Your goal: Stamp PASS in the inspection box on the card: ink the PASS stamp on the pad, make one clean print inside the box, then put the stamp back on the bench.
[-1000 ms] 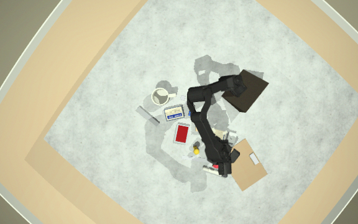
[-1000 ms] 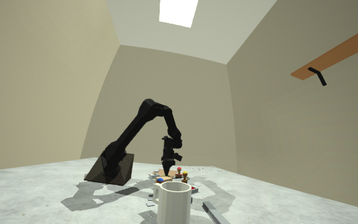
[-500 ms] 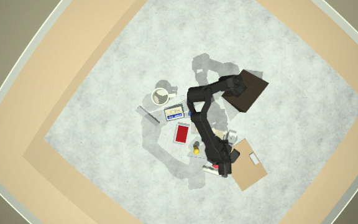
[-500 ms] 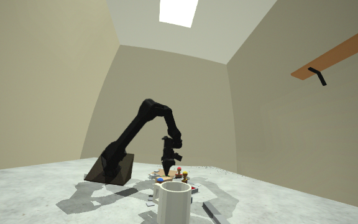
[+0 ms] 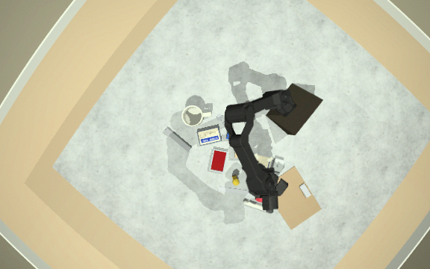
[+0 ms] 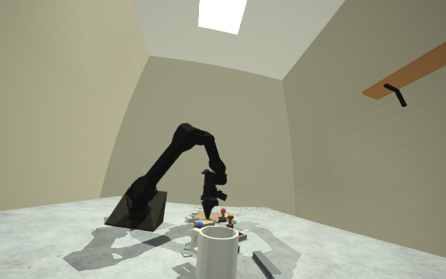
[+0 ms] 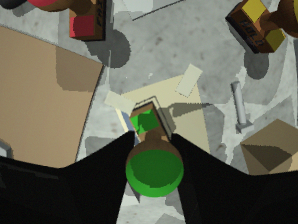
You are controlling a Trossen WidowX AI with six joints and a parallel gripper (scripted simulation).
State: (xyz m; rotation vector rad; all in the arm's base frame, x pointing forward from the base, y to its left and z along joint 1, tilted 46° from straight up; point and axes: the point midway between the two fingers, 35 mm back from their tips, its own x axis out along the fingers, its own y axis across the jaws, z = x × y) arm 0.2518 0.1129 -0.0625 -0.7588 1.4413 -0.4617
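The cream card is 1 cm behind my gripper tip, 2 cm to the right of it and 3 cm below it. The rest, counted from my gripper tip: green-knobbed stamp right at my gripper tip; red stamp 8 cm ahead, 6 cm to the left; screw 3 cm ahead, 8 cm to the right, 2 cm below.
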